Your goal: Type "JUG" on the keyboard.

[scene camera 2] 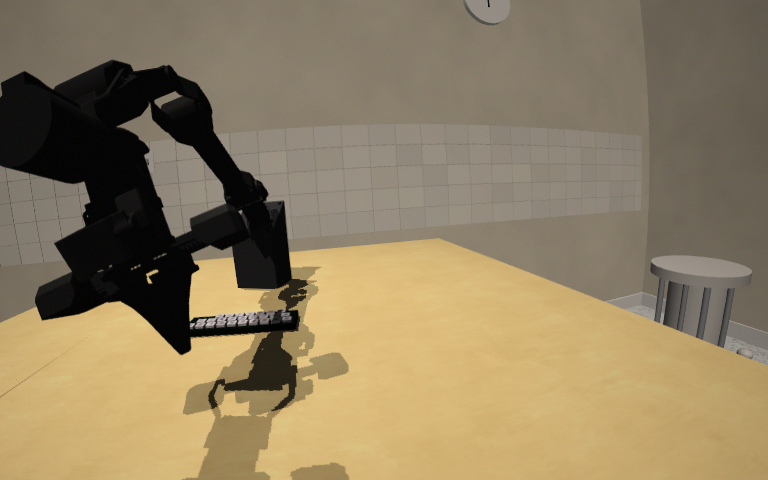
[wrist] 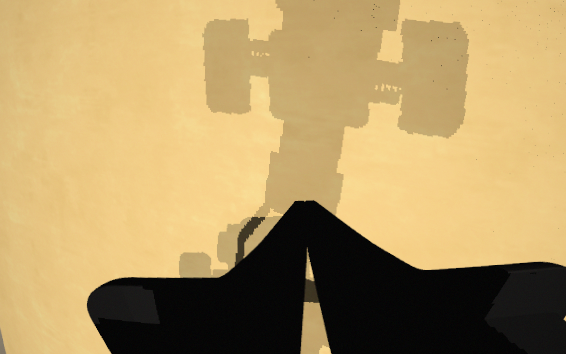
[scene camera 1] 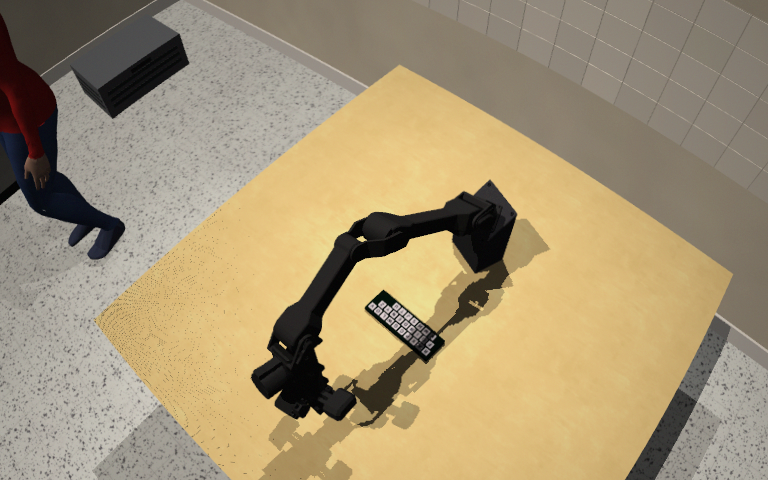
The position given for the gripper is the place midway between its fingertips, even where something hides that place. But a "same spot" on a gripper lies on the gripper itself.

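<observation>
The gripper appears in scene camera 1 (320, 413), and a keyboard shows in that camera too. Scene camera 2 shows the gripper together with the keyboard. The wrist view shows the gripper, while the keyboard is out of frame in the wrist view. On the gripper, (wrist: 364, 292) and (scene camera 2: 142, 292) are the same spot. On the keyboard, (scene camera 1: 421, 339) is the same spot as (scene camera 2: 271, 316).
</observation>
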